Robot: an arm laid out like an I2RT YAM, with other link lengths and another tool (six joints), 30 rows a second.
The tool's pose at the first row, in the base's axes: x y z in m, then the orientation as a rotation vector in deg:
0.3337, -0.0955, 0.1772, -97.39, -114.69, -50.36
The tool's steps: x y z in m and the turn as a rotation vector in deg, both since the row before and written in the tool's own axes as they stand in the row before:
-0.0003, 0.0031, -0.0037, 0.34, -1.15, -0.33
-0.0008, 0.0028, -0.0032, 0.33, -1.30, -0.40
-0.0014, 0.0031, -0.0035, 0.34, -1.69, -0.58
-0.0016, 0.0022, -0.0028, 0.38, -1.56, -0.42
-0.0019, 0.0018, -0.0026, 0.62, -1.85, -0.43
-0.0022, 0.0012, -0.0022, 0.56, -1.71, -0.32
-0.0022, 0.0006, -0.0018, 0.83, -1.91, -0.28
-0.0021, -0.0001, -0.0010, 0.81, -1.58, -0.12
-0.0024, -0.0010, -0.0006, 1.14, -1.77, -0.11
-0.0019, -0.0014, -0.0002, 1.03, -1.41, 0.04
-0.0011, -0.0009, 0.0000, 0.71, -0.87, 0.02
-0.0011, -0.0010, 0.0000, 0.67, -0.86, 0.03
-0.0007, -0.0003, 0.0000, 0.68, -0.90, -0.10
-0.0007, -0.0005, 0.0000, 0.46, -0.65, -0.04
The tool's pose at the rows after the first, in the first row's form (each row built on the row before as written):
0.3364, -0.0979, 0.1804, -97.80, -115.81, -49.29
0.3389, -0.1003, 0.1829, -98.26, -117.09, -48.14
0.3418, -0.1033, 0.1854, -98.84, -118.80, -46.74
0.3440, -0.1060, 0.1872, -99.44, -120.26, -45.32
0.3459, -0.1088, 0.1886, -100.11, -121.92, -43.38
0.3473, -0.1117, 0.1895, -100.79, -123.36, -41.56
0.3482, -0.1144, 0.1900, -101.50, -124.87, -39.23
0.3485, -0.1167, 0.1898, -102.12, -125.98, -37.10
0.3480, -0.1192, 0.1891, -102.70, -127.15, -34.40
0.3471, -0.1212, 0.1882, -103.21, -127.92, -32.05
0.3465, -0.1223, 0.1876, -103.47, -128.38, -30.50
0.3458, -0.1235, 0.1870, -103.75, -128.82, -29.00
0.3457, -0.1242, 0.1867, -103.91, -129.40, -27.47
0.3454, -0.1249, 0.1864, -104.07, -129.79, -26.40

